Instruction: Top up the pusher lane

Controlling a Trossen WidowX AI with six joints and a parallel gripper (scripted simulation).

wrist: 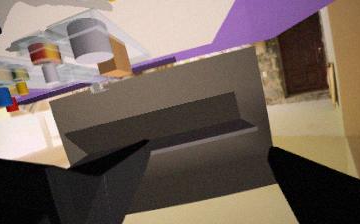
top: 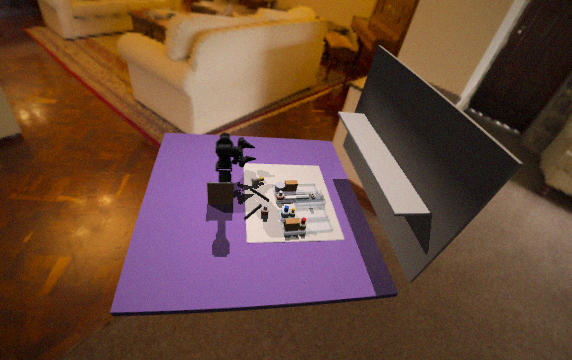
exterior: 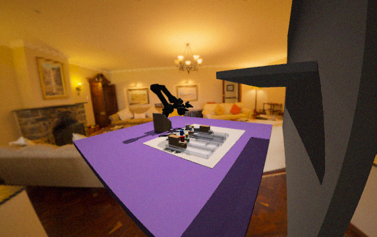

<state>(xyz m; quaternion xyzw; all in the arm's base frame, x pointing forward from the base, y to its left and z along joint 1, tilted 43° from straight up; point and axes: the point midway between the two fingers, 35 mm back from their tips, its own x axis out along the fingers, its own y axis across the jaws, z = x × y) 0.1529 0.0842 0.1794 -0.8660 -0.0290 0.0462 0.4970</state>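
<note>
My gripper tip is now 15 cm short of the pale grey cylinder, 14 cm to the left of it and 16 cm above it.
</note>
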